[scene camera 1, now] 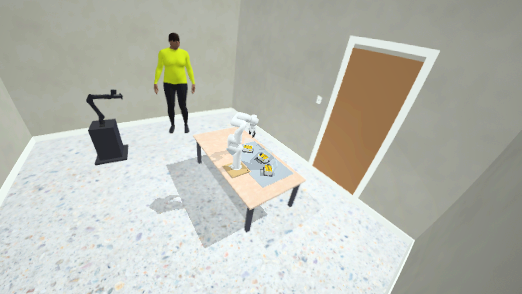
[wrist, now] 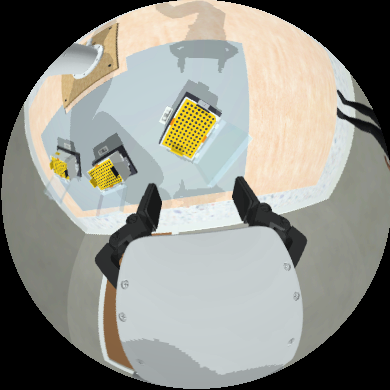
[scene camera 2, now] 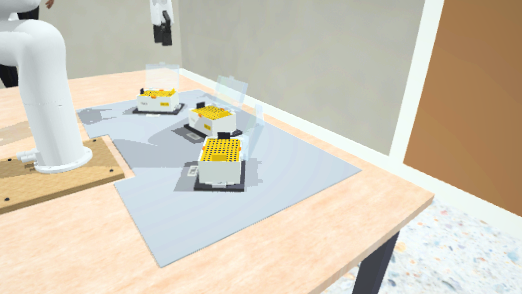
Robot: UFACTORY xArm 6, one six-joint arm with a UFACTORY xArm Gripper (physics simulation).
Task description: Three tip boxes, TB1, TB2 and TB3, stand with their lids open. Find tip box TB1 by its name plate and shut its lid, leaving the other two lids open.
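Seen in the pictures: gripper, fingertip midpoint: [scene camera 1: 251, 136] [wrist: 196, 189] [scene camera 2: 163, 44]; arm's base, origin of the base link: [scene camera 1: 236, 166] [scene camera 2: 64, 160].
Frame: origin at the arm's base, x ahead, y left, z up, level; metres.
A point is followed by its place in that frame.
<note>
Three white tip boxes with yellow racks stand on dark bases, clear lids raised; their name plates are too small to read. The far box [scene camera 1: 248, 148] @(x 0.275, y 0.255, z 0.050 m) [scene camera 2: 158, 103] @(x 0.291, y 0.246, z 0.027 m) [wrist: 189, 129] has its lid [scene camera 2: 162, 76] @(x 0.338, y 0.352, z 0.092 m) [wrist: 223, 151] @(x 0.336, y 0.357, z 0.100 m) upright on the side towards the wall. The middle box [scene camera 1: 263, 158] @(x 0.376, y -0.006, z 0.038 m) [scene camera 2: 212, 122] [wrist: 105, 174] @(x 0.391, y 0.032, z 0.048 m) has its lid [scene camera 2: 231, 90] @(x 0.468, y 0.043, z 0.101 m) open too. The near box [scene camera 1: 268, 170] @(x 0.289, y -0.254, z 0.058 m) [scene camera 2: 220, 170] [wrist: 59, 166] @(x 0.317, y -0.201, z 0.048 m) has its lid [scene camera 2: 255, 131] @(x 0.353, y -0.296, z 0.119 m) open. My gripper [scene camera 1: 252, 133] @(x 0.337, y 0.295, z 0.214 m) [scene camera 2: 162, 43] @(x 0.337, y 0.295, z 0.214 m) [wrist: 196, 189] @(x 0.337, y 0.295, z 0.214 m) is open and empty, high above the table's far end, past the far box's lid side in the wrist view.
The boxes stand on a grey-blue mat [scene camera 2: 200, 220] @(x 0.215, y -0.343, z -0.009 m) [wrist: 145, 75] @(x 0.147, y 0.189, z -0.009 m) on the wooden table [scene camera 1: 260, 192] @(x 0.067, y -0.462, z -0.012 m) [scene camera 2: 80, 250] @(x 0.019, y -0.319, z -0.012 m) [wrist: 290, 125] @(x 0.260, y 0.627, z -0.012 m). The arm's base stands on a wooden board [scene camera 2: 107, 165] @(x 0.090, y -0.077, z 0.002 m) [wrist: 111, 55] @(x 0.040, y 0.094, z -0.002 m) beside the mat. A wall runs behind the table; a person [scene camera 1: 175, 67] stands beyond its far end.
</note>
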